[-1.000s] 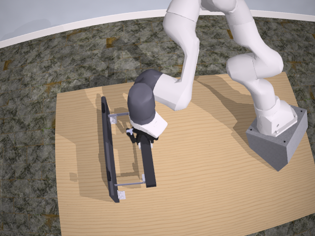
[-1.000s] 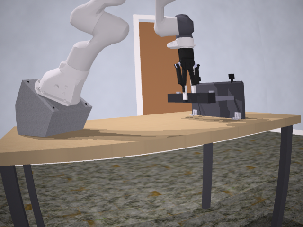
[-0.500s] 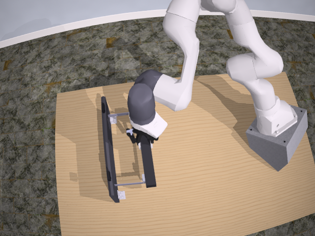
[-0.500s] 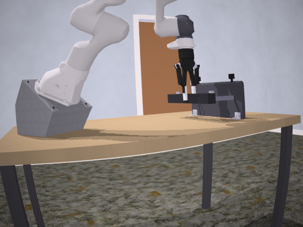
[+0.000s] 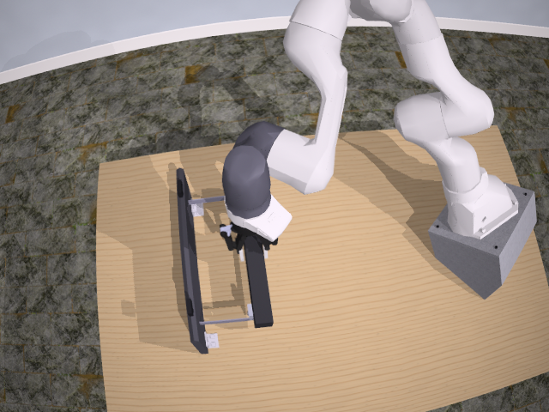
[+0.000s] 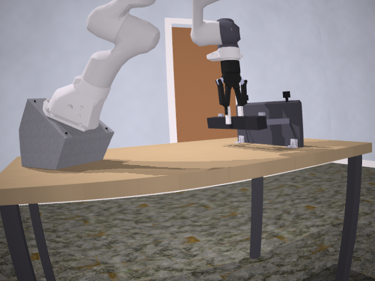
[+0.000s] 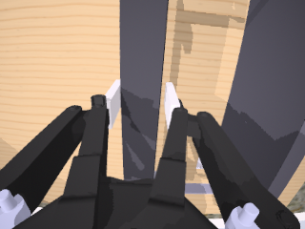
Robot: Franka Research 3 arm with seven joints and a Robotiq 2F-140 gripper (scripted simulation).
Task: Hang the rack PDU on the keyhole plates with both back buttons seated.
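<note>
Right now my hand is 20 mm short of the rack PDU and 30 mm above it. The rest, counted from my hand: dark upright panel (160 mm ahead, 20 mm to the right, 40 mm below).
</note>
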